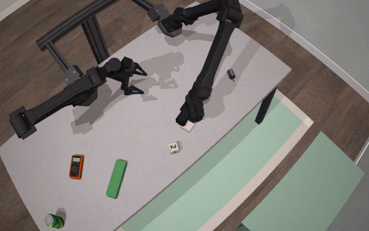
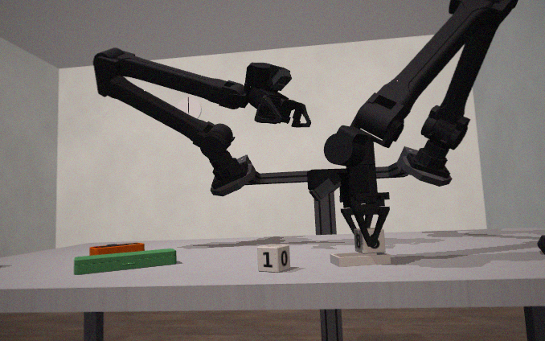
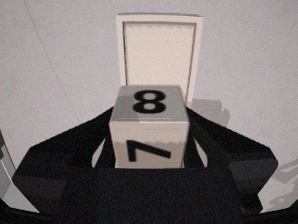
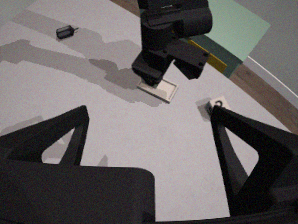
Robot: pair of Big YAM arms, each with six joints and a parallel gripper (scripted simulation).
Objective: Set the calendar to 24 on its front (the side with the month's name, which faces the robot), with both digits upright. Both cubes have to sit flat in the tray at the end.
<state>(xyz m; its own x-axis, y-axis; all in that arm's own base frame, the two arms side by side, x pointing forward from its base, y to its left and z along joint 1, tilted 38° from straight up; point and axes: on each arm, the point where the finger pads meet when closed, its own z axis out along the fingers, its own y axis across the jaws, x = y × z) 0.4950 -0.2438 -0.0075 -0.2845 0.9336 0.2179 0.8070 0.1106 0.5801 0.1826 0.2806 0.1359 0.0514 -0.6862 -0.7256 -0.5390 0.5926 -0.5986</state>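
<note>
My left gripper is now 30 mm above the calendar tray and 20 mm to the left of it. The rest, counted from my left hand: green box: 500 mm to the right, 40 mm behind, 30 mm below; dark object: 360 mm to the left, 30 mm behind, 20 mm below.
</note>
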